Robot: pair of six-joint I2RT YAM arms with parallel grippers.
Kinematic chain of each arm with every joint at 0, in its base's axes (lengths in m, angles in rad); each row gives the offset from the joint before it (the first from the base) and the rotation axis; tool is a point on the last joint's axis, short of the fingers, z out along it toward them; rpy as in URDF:
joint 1: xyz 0 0 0.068 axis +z
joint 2: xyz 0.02 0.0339 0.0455 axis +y
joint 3: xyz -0.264 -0.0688 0 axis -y
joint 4: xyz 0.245 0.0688 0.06 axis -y
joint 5: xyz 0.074 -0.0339 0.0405 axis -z
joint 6: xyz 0.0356 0 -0.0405 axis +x
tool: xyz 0 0 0 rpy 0 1.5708 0
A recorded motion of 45 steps. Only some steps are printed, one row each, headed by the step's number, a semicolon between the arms.
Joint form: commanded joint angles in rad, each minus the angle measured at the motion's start. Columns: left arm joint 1, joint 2, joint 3, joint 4, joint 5, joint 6; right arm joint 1, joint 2, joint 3, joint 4, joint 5, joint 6.
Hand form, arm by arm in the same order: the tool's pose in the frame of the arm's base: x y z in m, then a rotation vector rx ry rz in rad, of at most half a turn. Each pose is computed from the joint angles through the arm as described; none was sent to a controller.
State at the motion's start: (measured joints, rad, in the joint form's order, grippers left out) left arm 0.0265 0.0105 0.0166 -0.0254 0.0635 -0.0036; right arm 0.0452 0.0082 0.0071 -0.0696 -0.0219 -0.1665
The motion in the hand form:
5: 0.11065 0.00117 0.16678 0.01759 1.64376 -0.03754; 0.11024 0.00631 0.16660 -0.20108 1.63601 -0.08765
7: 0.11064 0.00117 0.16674 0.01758 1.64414 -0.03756; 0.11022 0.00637 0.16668 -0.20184 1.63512 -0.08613
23: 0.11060 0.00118 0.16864 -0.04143 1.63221 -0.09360; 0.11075 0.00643 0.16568 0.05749 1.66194 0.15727
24: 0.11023 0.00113 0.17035 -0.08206 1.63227 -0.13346; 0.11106 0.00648 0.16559 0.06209 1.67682 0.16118
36: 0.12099 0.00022 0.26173 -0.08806 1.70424 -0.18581; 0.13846 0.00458 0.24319 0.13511 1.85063 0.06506
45: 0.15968 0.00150 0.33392 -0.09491 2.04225 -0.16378; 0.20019 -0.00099 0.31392 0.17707 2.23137 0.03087
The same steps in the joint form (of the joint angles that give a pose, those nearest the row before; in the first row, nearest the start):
5: 0.0057 0.0004 -0.0122 -0.0411 0.0038 -0.0053; 0.0083 -0.0004 -0.0015 -0.0049 0.0106 -0.0141
7: 0.0057 0.0003 -0.0122 -0.0416 0.0038 -0.0053; 0.0084 -0.0007 -0.0015 -0.0045 0.0092 -0.0137
23: 0.0060 0.0004 -0.0099 -0.0316 0.0045 -0.0786; 0.0076 0.0110 -0.0004 -0.0077 0.0057 0.3033
24: 0.0061 0.0015 -0.0027 -0.0385 0.0057 -0.1293; 0.0077 0.0233 0.0050 -0.0156 0.0050 0.3086
36: 0.0061 0.3323 0.3838 -0.1652 0.0412 -0.1587; 0.0072 0.4612 0.3857 -0.1388 0.0972 0.3082
45: 0.0061 0.7389 0.8591 -0.5733 0.0408 -0.1205; -0.0427 0.9468 0.9186 -0.5691 0.0637 0.3071

